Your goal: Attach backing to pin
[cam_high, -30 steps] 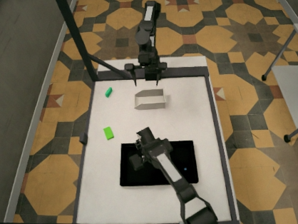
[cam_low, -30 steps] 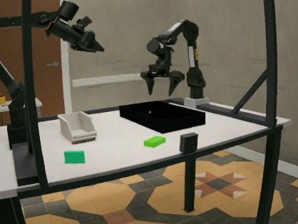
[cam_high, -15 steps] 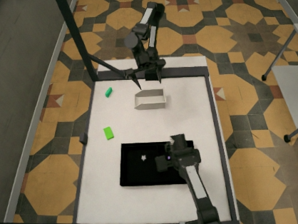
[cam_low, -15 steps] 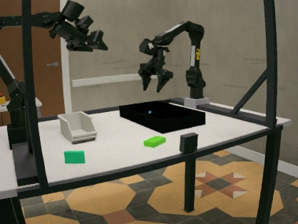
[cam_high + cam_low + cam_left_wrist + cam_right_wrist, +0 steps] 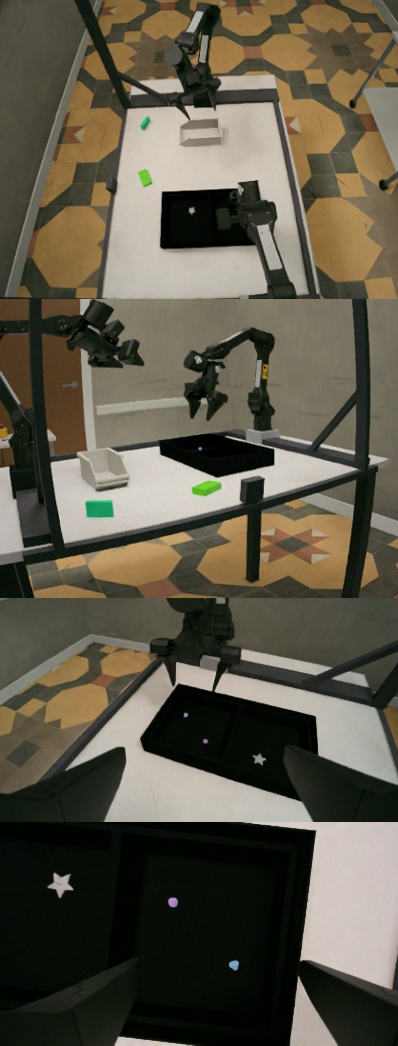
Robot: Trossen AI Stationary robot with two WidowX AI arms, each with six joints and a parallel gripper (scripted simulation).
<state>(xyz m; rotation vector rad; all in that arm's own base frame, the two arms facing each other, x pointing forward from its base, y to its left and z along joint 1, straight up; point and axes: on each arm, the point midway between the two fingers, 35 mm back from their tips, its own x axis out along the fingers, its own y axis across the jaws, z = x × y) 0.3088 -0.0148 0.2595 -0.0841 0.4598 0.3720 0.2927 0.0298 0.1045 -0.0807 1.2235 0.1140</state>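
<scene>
Now: the white star-shaped pin 170 mm behind my right hand, 90 mm to the left of it and 140 mm below it. From my right hand the other things lie so: grey bin 80 mm behind, 420 mm to the left, 110 mm below; black tray 100 mm behind, 40 mm to the left, 130 mm below.
</scene>
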